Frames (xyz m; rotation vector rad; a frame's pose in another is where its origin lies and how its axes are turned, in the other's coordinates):
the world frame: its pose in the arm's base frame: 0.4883 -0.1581 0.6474 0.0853 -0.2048 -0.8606
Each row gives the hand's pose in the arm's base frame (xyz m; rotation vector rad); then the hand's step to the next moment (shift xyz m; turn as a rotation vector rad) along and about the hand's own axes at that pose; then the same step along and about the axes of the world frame.
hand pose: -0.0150 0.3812 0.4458 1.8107 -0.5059 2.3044
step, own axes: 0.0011 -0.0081 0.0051 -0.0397 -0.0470 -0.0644
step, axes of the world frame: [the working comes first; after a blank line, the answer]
step, axes of the arm's base frame: 0.0071 0.0056 0.0034 -0.0329 0.0701 -0.0441

0.0007 0.0094 0.0019 -0.0804 0.0142 -0.0355
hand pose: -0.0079 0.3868 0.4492 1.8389 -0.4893 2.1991
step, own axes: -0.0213 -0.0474 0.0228 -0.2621 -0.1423 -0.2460
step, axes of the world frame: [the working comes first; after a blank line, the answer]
step, axes of the arm's base frame: 0.0428 0.0352 -0.0124 -0.1195 0.2374 -0.2808

-0.0014 0.0527 -0.0210 -0.2967 0.0214 -0.2469
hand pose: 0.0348 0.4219 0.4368 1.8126 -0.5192 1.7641
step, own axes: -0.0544 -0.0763 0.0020 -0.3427 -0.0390 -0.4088
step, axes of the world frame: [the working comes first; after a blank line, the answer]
step, axes of the arm's base frame: 0.0457 0.0522 -0.0630 -0.3159 0.2513 -0.3509

-0.0198 0.0580 -0.0709 -0.4419 -0.1266 -0.2735
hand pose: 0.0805 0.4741 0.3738 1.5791 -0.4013 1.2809
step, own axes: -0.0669 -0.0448 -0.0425 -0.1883 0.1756 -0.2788
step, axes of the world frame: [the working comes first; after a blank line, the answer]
step, axes of the arm's base frame: -0.0137 0.0333 -0.0836 -0.3519 0.1001 -0.1007

-0.0461 -0.0016 -0.0785 -0.3137 -0.2124 -0.0226
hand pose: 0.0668 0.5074 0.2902 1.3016 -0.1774 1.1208
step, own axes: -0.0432 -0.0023 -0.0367 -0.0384 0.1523 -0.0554
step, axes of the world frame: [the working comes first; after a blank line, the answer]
step, axes of the arm's base frame: -0.0370 0.0066 -0.0425 -0.1562 0.0025 0.0577

-0.0346 -0.0298 -0.0336 -0.0926 -0.1054 0.0897
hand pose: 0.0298 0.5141 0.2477 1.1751 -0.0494 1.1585
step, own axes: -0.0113 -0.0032 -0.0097 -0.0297 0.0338 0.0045
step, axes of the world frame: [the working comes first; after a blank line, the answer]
step, axes of the arm's base frame: -0.0079 -0.0003 -0.0130 -0.0360 -0.0261 0.0083

-0.0067 -0.0081 -0.0110 -0.0018 -0.0424 0.0156
